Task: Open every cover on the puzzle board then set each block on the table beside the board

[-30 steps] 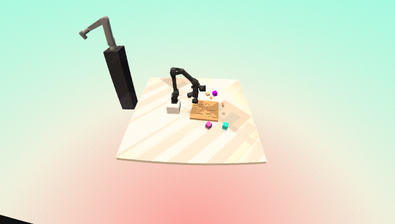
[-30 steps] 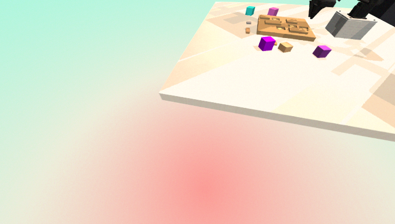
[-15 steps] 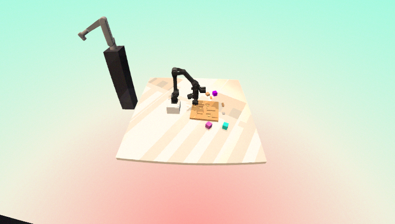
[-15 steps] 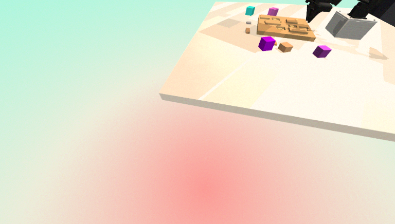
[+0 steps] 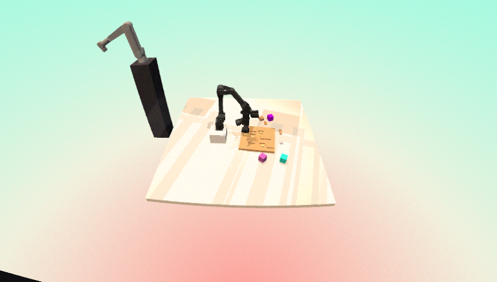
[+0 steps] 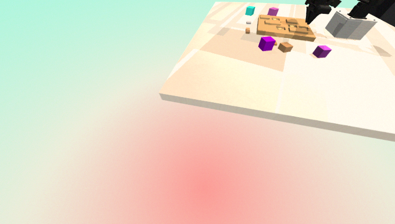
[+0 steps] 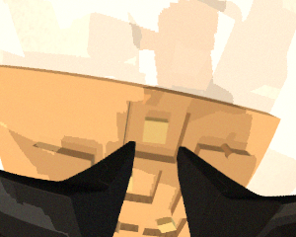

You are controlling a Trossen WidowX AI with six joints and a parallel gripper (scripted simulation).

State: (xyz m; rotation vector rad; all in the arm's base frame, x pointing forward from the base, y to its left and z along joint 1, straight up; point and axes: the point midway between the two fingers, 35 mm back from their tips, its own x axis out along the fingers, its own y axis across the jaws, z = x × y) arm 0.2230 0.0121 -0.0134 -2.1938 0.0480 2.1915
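The dark purple block lies 26 cm to the left of my gripper tip, 3 cm below it and 1 cm ahead of it. From my gripper tip the other things lie so: small grey piece (31 cm ahead, 9 cm to the right, 4 cm below); magenta block (28 cm to the right, 13 cm ahead, 2 cm below); small orange piece (32 cm ahead, 5 cm to the left, 4 cm below).
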